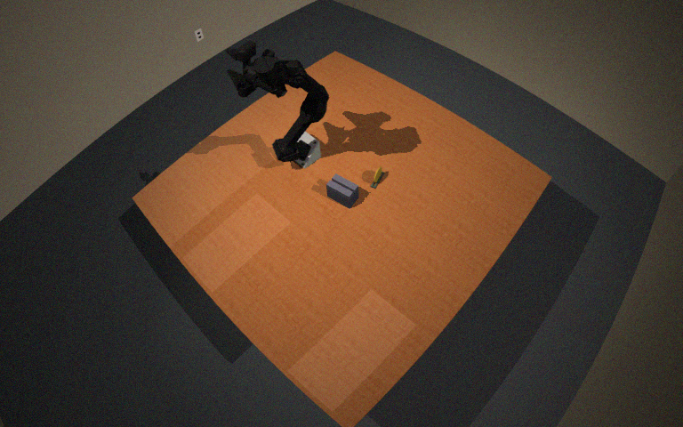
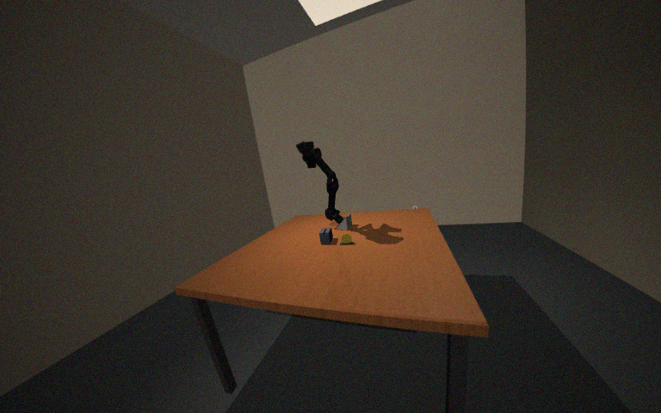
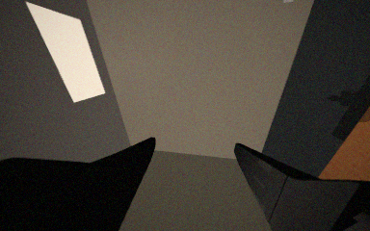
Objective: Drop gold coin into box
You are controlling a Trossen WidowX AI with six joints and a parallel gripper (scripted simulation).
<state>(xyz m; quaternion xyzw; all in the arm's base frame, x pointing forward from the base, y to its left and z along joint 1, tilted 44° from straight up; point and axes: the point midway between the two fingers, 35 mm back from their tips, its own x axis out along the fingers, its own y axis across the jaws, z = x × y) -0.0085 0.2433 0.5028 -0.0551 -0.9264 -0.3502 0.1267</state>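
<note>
My gripper tip is now 550 mm above the gold coin, 360 mm short of it and 290 mm to the right of it.
</note>
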